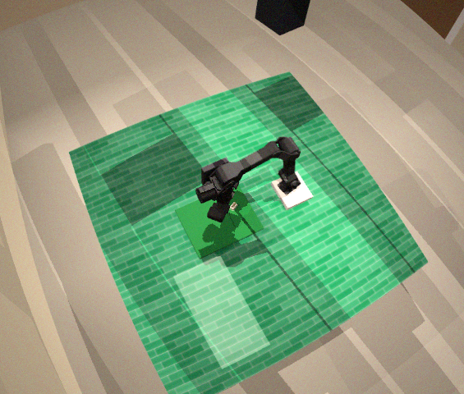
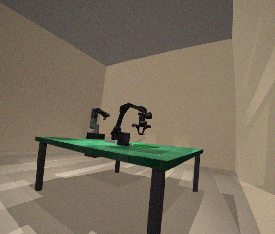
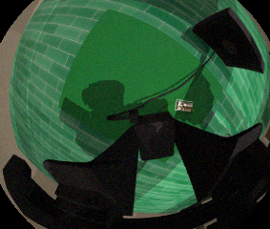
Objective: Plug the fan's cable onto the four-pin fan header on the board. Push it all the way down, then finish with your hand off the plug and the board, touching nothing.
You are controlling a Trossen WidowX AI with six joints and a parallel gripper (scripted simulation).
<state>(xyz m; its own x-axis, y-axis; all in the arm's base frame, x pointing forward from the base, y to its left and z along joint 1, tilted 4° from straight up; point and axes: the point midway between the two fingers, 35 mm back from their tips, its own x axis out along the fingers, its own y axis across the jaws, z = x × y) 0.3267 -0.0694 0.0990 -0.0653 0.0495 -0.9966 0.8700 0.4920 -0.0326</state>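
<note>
Right now the green board is 1 cm ahead of my gripper tip, 1 cm to the right of it and 13 cm below it. From my gripper tip the other things lie so: dark fan plug (1 cm to the left, 1 cm above); black fan (10 cm behind, 17 cm to the right, 5 cm below).
</note>
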